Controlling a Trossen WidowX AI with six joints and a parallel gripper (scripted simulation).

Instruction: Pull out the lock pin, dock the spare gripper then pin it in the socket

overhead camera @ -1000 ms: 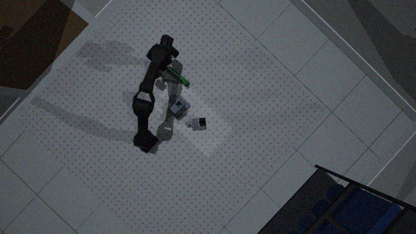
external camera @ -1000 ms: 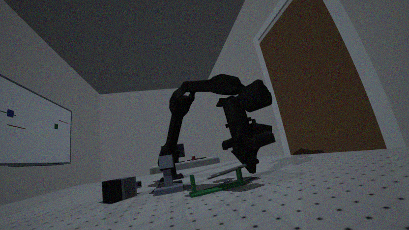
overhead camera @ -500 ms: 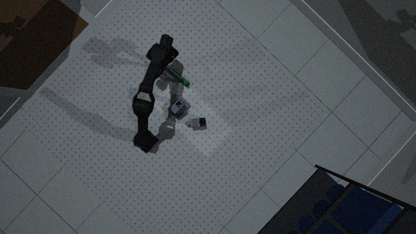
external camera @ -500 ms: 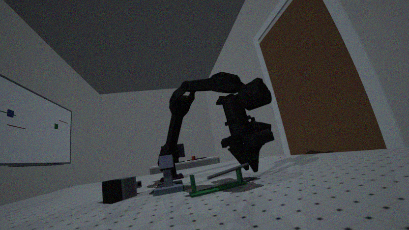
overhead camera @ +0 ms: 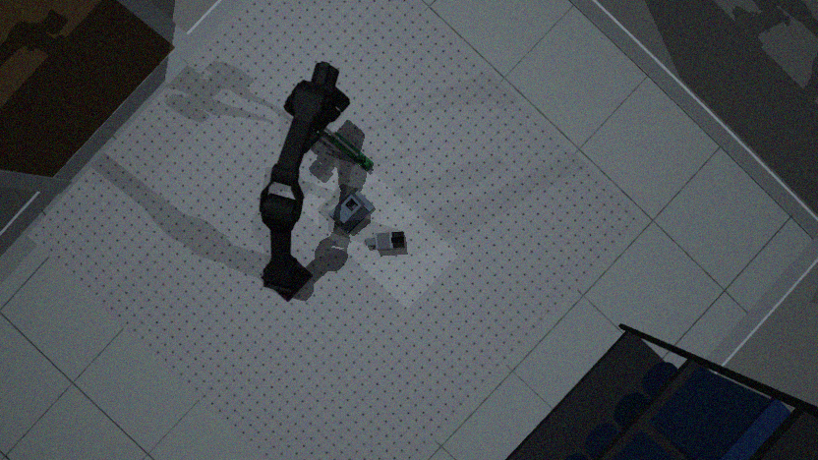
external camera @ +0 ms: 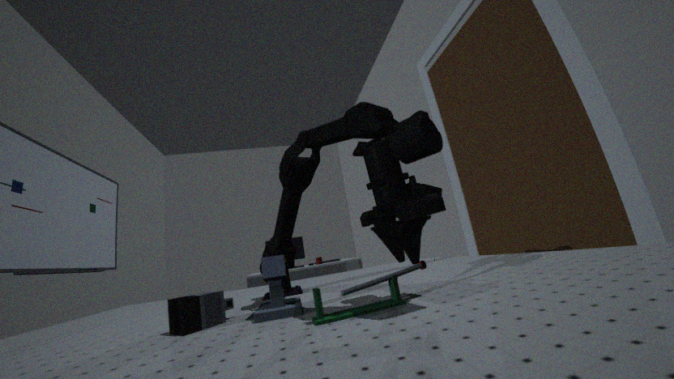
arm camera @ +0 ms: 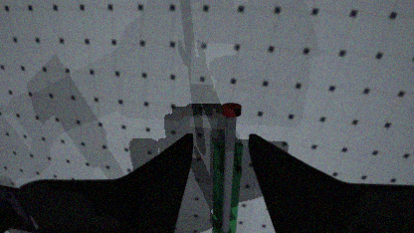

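My gripper tip is 2 cm short of the green rack, 10 cm to the left of it and 3 cm above it. The rest, counted from my gripper tip: spare gripper: 10 cm behind, 35 cm to the right, 3 cm below; then grey mount: 10 cm behind, 22 cm to the right, 1 cm below.
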